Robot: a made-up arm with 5 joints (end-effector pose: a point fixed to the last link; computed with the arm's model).
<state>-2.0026 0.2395 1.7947 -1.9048 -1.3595</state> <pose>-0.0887 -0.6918 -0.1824 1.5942 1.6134 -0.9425</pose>
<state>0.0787 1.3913 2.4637 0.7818 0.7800</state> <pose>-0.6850 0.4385 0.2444 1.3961 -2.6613 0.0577</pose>
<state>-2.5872 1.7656 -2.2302 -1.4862 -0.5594</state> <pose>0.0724 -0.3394 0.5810 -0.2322 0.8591 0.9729</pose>
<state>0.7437 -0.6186 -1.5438 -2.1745 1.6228</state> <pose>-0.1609 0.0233 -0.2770 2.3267 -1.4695 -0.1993</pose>
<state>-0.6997 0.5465 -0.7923 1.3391 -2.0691</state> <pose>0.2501 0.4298 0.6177 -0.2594 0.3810 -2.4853</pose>
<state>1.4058 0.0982 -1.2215 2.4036 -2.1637</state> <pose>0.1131 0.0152 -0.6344 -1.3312 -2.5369 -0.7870</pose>
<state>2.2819 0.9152 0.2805 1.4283 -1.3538</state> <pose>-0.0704 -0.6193 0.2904 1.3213 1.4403 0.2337</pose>
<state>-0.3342 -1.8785 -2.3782 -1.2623 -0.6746</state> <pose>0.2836 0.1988 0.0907 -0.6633 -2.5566 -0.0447</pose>
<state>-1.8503 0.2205 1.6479 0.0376 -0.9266</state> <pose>-0.1253 0.1152 0.2225 0.0517 0.2758 -0.8775</pose>
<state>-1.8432 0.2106 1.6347 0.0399 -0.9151</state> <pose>-0.1233 0.1159 0.2230 0.0611 0.2685 -0.8701</pose>
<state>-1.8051 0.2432 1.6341 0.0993 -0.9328</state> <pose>-0.1357 0.1430 0.2073 -0.0450 0.2532 -0.8799</pose>
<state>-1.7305 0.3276 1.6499 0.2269 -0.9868</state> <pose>-0.1729 0.1920 0.1628 -0.2885 0.2197 -0.9008</pose>
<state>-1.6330 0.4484 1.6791 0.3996 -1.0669</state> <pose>-0.2432 0.2315 0.0902 -0.6192 0.1561 -0.9049</pose>
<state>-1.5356 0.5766 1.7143 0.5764 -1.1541</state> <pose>-0.3391 0.2359 0.0181 -0.9491 0.0679 -0.8716</pose>
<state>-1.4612 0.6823 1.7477 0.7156 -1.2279</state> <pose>-0.4311 0.2137 -0.0239 -1.1983 -0.0175 -0.8128</pose>
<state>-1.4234 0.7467 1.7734 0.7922 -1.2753</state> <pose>-0.4899 0.1913 -0.0359 -1.3321 -0.0718 -0.7649</pose>
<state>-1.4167 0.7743 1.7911 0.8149 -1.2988</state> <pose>-0.5134 0.1804 -0.0346 -1.3759 -0.0926 -0.7452</pose>
